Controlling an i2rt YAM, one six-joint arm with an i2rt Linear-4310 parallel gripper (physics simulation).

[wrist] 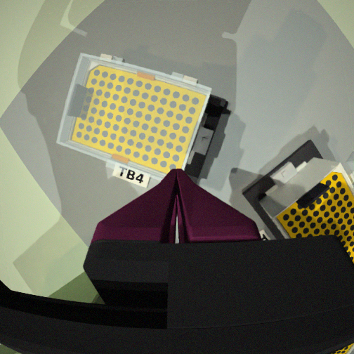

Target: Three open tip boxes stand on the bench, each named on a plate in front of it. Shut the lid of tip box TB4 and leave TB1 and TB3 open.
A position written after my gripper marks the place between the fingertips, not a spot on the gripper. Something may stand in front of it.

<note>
I see my gripper (176, 177) and a grey mat (279, 74).
</note>
